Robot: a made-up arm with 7 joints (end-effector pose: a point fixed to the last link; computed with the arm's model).
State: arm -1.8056 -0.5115 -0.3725 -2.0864 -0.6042 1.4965 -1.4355
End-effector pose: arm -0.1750 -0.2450 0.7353 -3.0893 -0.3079 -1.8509
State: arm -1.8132 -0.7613 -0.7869 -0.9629 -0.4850 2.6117 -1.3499
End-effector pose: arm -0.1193 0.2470 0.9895 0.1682 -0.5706 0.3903
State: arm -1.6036 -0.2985 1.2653 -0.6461 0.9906 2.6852 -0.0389
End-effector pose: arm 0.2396 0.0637 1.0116 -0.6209 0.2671 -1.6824
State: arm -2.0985 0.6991 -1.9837 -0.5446 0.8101 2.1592 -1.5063
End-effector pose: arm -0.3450 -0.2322 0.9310 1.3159 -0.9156 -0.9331
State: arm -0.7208 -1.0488 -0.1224 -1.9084 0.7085 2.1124 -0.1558
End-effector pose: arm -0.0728 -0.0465 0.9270 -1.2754 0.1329 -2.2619
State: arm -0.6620 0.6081 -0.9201 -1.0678 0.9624 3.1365 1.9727
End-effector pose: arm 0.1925 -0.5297 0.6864 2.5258 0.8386 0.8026
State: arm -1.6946 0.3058 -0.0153 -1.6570 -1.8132 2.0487 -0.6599
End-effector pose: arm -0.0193 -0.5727 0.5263 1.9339 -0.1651 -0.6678
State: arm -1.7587 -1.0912 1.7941 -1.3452 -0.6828 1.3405 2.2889
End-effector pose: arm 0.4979 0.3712 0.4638 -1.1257 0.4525 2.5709
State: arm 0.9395 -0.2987 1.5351 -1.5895 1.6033 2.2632 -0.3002
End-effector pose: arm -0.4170 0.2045 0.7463 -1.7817 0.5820 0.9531
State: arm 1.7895 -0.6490 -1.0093 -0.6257 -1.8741 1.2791 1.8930
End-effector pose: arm 0.2930 -0.2429 0.9309 -2.3392 0.3103 2.3560
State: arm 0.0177 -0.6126 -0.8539 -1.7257 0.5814 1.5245 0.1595
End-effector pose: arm 0.0736 -0.3846 0.8133 -2.3116 0.4990 -2.1694
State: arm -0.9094 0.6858 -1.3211 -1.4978 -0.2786 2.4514 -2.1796
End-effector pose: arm -0.0674 -0.5921 0.5895 2.6570 0.0989 -0.6567
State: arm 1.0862 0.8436 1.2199 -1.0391 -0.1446 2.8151 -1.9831
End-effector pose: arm -0.0719 0.5533 0.6969 0.5376 -1.2192 -0.9566
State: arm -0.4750 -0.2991 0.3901 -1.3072 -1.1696 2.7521 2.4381
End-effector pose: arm 0.2659 0.0652 0.9063 -1.1954 1.1135 -2.3383
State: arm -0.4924 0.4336 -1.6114 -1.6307 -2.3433 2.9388 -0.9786
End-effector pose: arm -0.0692 -0.4710 0.6083 2.3880 0.8183 -0.0532
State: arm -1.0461 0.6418 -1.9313 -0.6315 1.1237 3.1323 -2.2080
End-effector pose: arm -0.0015 -0.3640 0.9239 0.9825 -0.0126 0.3329
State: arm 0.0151 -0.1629 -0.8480 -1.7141 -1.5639 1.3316 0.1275
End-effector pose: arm 0.2588 -0.3868 0.7475 0.9520 -1.1511 0.0922
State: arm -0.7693 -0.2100 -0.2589 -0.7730 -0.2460 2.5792 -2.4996
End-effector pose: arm 0.1043 -0.1290 1.0168 1.5255 -0.0353 0.9542
